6 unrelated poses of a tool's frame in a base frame.
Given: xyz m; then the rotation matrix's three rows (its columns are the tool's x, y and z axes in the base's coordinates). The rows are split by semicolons.
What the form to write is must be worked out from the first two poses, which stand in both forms.
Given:
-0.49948 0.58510 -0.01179; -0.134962 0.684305 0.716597; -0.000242 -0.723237 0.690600; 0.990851 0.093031 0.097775
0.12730 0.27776 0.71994; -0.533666 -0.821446 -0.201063; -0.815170 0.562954 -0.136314; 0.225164 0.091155 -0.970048
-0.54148 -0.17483 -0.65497; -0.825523 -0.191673 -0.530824; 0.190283 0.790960 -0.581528; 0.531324 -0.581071 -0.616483
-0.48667 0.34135 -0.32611; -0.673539 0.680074 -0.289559; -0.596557 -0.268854 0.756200; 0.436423 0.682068 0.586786
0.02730 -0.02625 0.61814; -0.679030 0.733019 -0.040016; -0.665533 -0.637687 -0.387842; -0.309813 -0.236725 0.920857
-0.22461 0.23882 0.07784; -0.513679 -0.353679 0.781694; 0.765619 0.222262 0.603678; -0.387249 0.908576 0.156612
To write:
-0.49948 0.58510 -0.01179 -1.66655 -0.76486 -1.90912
0.12730 0.27776 0.71994 1.36415 -2.55612 0.03764
-0.54148 -0.17483 -0.65497 0.00103 -2.39196 0.86017
-0.48667 0.34135 -0.32611 -0.11673 -1.14320 -2.01030
0.02730 -0.02625 0.61814 0.24723 0.44139 -2.28804
-0.22461 0.23882 0.07784 0.40251 1.54319 1.47765

